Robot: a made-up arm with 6 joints.
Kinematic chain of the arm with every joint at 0, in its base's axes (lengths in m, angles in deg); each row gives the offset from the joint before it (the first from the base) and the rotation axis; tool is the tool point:
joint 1: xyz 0 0 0.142 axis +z
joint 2: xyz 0 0 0 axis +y
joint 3: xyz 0 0 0.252 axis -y
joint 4: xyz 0 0 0 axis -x
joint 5: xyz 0.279 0 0 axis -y
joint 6: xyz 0 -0.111 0 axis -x
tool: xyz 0 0 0
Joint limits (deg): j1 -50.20..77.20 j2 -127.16..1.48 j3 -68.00..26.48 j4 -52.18..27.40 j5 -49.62..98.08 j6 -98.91..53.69
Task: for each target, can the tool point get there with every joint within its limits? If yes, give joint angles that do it. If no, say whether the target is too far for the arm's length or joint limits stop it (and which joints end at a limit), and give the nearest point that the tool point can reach.
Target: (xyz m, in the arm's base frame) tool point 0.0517 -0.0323 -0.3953
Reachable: no: joint limits stop it (at a limit: joint 2, joint 3, joint 4) | nearest point 0.0607 -0.0379 0.1019 | short by 0.497 m
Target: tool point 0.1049 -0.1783 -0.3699
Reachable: no: joint limits stop it (at a limit: joint 2, joint 4) | nearest point 0.0431 -0.0733 0.1049 | short by 0.490 m
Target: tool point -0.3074 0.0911 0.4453
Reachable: yes | joints -36.09 -83.69 11.19 14.57 42.21 1.67
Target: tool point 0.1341 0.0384 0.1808
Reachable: yes | joints 61.53 -27.85 -58.38 -26.23 46.39 27.37
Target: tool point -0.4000 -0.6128 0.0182
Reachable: no: too far | nearest point -0.2644 -0.4050 0.0679 | short by 0.253 m
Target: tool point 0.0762 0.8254 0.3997
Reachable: no: too far | nearest point 0.1326 0.2764 0.3960 | short by 0.552 m
